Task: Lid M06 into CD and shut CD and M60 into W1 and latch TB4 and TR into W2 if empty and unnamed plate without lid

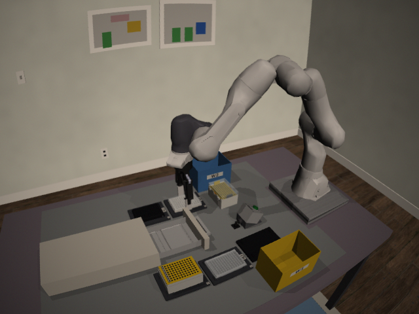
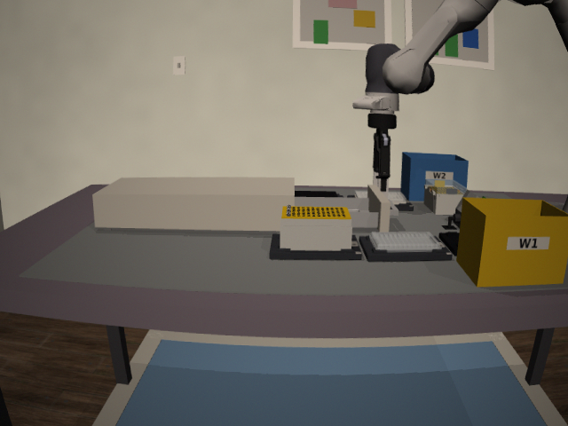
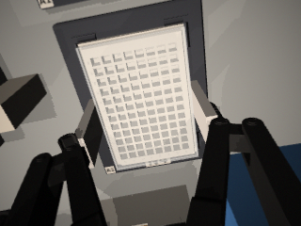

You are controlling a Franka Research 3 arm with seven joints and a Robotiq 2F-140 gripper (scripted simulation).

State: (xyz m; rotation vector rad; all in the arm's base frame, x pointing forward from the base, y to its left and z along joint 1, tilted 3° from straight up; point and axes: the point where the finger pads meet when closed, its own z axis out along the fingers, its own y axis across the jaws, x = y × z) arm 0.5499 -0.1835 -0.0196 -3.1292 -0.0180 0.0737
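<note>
Right now my hand is 2 cm above the white plate. Also, from my hand: blue bin W2 (18 cm behind, 13 cm to the right); then black plate (18 cm ahead, 1 cm to the left, 2 cm below); then tip box TB4 (17 cm behind, 3 cm to the left).
</note>
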